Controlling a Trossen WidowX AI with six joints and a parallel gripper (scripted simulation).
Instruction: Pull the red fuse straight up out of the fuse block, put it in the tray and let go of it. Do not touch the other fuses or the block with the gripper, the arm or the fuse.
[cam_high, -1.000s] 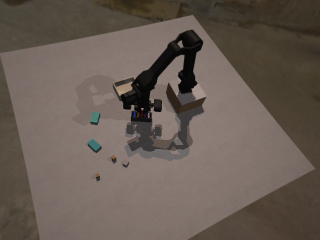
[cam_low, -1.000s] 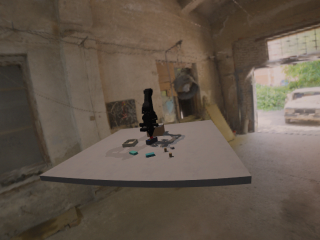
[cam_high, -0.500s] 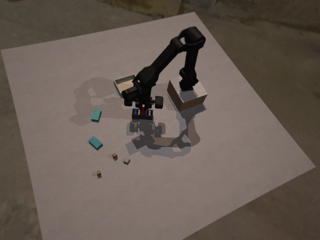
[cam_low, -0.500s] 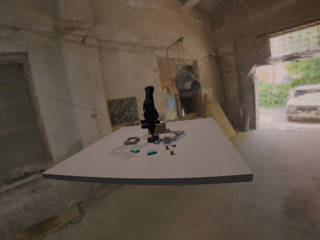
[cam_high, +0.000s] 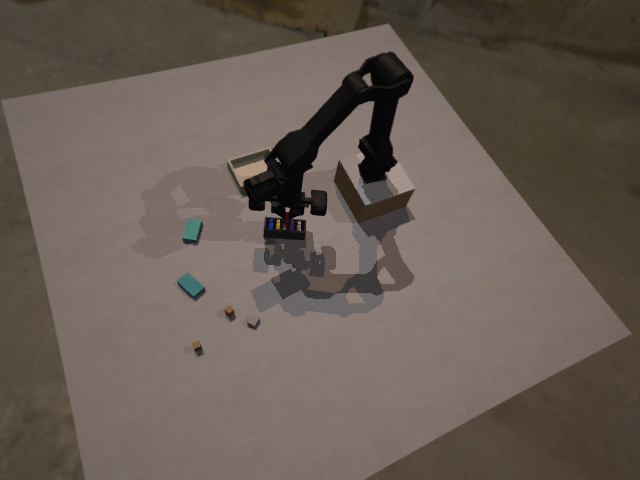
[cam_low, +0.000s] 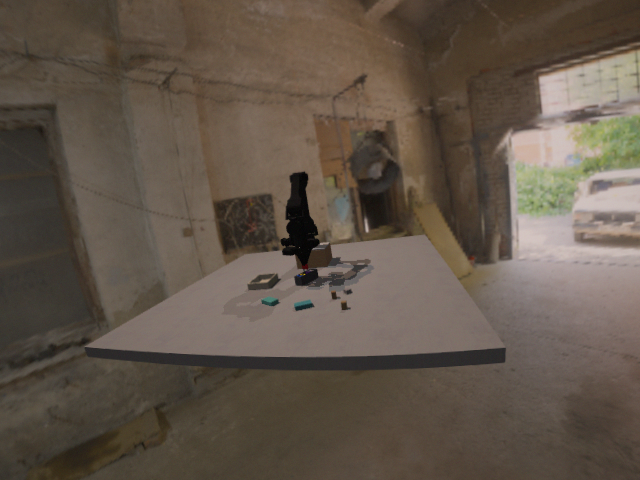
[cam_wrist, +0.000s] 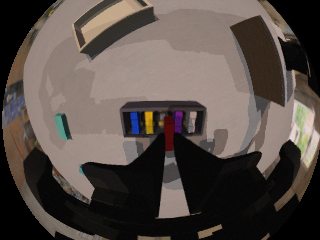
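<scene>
The shallow beige tray lies 21 cm to the right of my gripper tip, 7 cm below it and 3 cm ahead of it. From my gripper tip the other things lie so: red fuse 1 cm below.
</scene>
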